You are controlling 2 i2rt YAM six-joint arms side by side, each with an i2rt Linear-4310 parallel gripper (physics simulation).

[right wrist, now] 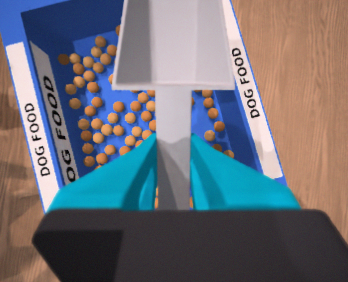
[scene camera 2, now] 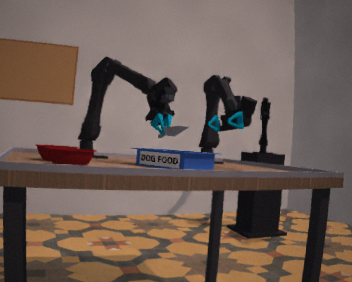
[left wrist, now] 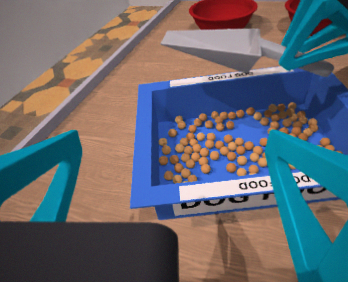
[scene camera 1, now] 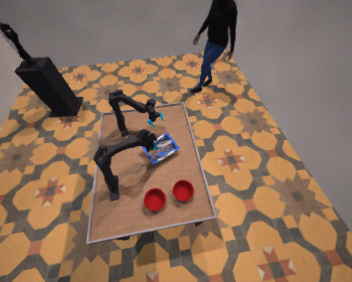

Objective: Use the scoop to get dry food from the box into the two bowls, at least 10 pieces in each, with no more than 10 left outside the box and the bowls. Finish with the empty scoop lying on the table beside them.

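Places are measured from the left arm's base along level axes (x ahead, y left, z up), in centimetres.
Pixels of known places: left gripper, fingertip midpoint: (scene camera 2: 217, 123) (left wrist: 173, 140) (scene camera 1: 159, 124); right gripper, fingertip midpoint: (right wrist: 173, 142) (scene camera 2: 166, 134) (left wrist: 282, 61) (scene camera 1: 157, 147); left arm's base, link origin: (scene camera 1: 122, 128); right arm's base, link origin: (scene camera 1: 114, 187).
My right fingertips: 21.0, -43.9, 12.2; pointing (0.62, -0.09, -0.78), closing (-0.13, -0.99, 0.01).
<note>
For each thing: its middle in the pictures, then the offset to it from my right fingertips, as dx, dy, dz.
- blue box, body centre: (right wrist: 146, 116) (left wrist: 245, 136) (scene camera 2: 174, 159) (scene camera 1: 161, 149) +3.5, +2.2, -9.1
- grey scoop, body centre: (right wrist: 173, 73) (left wrist: 246, 52) (scene camera 2: 171, 131) +3.8, -0.5, +1.1
The blue box (scene camera 1: 177, 148) (scene camera 2: 197, 160) (left wrist: 142, 140) (right wrist: 12, 20) holds many round food pieces (left wrist: 200, 145) (right wrist: 118, 106). My right gripper (scene camera 1: 155, 145) (scene camera 2: 161, 131) (left wrist: 282, 61) (right wrist: 173, 142) is shut on the handle of the grey scoop (scene camera 2: 173, 131) (left wrist: 215, 42) (right wrist: 175, 45), held above the box; the visible part of its pan is empty. Two red bowls (scene camera 1: 155, 200) (scene camera 1: 183, 191) stand low in scene camera 1, apart from the box. My left gripper (scene camera 1: 157, 120) (scene camera 2: 225, 121) (left wrist: 173, 140) is open and empty, raised near the box's upper end in scene camera 1.
The table has a raised grey edge (scene camera 1: 206, 179) (left wrist: 100, 72). Both arms stand along its left side in scene camera 1. A person (scene camera 1: 215, 37) and a black pedestal (scene camera 1: 49, 85) (scene camera 2: 258, 200) stand away from the table.
</note>
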